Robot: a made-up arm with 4 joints.
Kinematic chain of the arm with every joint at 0, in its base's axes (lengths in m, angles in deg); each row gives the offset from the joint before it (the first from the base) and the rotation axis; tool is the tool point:
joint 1: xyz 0 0 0.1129 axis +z
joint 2: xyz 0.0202 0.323 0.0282 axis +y
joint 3: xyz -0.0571 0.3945 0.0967 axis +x
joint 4: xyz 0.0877 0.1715 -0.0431 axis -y
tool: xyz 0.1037 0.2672 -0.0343
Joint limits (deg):
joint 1: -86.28..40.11
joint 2: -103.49..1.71
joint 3: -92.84..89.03
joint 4: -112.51..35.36
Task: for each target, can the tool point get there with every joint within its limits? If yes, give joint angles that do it. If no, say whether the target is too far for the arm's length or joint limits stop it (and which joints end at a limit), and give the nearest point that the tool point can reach.
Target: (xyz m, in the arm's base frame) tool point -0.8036 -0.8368 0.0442
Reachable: no: joint limits stop it (at a limit: joint 1, joint 2, joint 3, joint 4) | nearest point -0.8808 0.2203 0.1476 | short by 1.065 m
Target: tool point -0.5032 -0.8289 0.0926
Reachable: no: joint limits stop it (at a limit: joint 1, joint 2, joint 3, joint 4) | nearest point -0.8808 0.2203 0.1476 | short by 1.116 m
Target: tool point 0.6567 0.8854 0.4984
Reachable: yes | joints -37.28 -12.35 53.07 -65.04
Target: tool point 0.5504 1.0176 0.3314
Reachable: yes | joints -32.14 -67.60 14.99 14.12
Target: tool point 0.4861 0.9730 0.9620
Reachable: no: too far | nearest point 0.4155 0.8317 0.6532 | short by 0.347 m
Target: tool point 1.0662 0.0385 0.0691
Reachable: yes | joints -73.62 -49.13 -30.35 -28.85
